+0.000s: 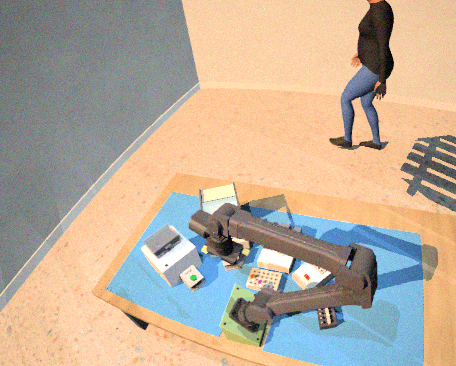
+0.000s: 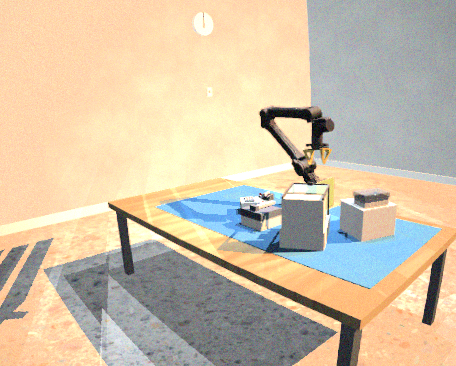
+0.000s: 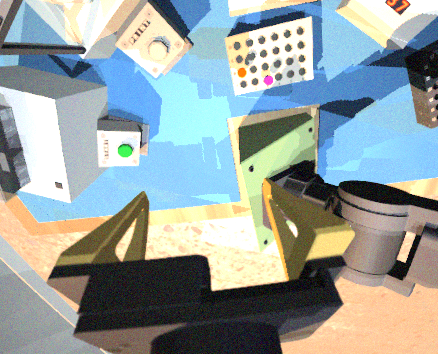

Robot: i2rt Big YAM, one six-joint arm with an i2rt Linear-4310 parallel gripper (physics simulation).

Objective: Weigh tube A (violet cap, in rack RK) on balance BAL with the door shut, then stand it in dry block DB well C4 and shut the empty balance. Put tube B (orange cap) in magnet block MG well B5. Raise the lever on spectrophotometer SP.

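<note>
Violet-capped tube A point(image 1: 260, 282) point(image 3: 268, 80) and orange-capped tube B point(image 1: 252, 276) point(image 3: 242, 72) stand in the white rack RK point(image 1: 272, 280) point(image 3: 306, 37). My gripper point(image 2: 318, 161) point(image 3: 205, 190) is open and empty, high above the mat. A tall pale case point(image 1: 219, 192) point(image 2: 303, 222), apparently balance BAL, stands at the far side; its door state is unclear. The white block with a red display point(image 1: 312, 275) point(image 3: 422, 20) looks like dry block DB. The dark block with holes point(image 1: 327, 318) point(image 3: 425, 85) looks like magnet block MG. No spectrophotometer lever is discernible.
A grey-white instrument point(image 1: 181, 257) point(image 2: 367, 220) point(image 3: 82, 145) stands left, beside a green-button box point(image 1: 192, 277) point(image 3: 107, 155). A PRINT button box point(image 3: 145, 37) and a white box point(image 1: 275, 260) stand near the rack. A green plate point(image 1: 230, 327) point(image 3: 277, 160) stands by the arm base.
</note>
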